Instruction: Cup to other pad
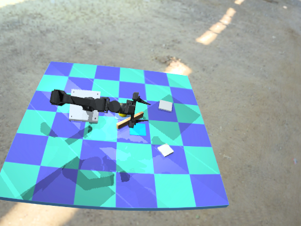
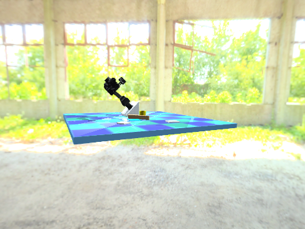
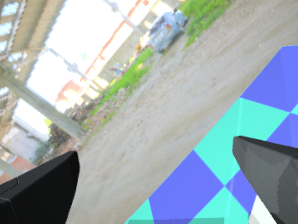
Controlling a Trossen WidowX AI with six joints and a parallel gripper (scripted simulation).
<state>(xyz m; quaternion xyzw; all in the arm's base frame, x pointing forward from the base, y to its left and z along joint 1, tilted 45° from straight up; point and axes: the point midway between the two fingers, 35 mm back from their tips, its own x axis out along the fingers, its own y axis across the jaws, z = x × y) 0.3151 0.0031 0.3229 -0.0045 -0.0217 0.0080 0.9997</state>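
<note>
The yellow cup is 28 cm to the left of my gripper tip, 27 cm below it and 13 cm behind it. From my gripper tip the other things lie so: cyan pad 31 cm below, 15 cm to the left, 2 cm behind; wooden bar 29 cm below, 21 cm to the left, 8 cm behind.
</note>
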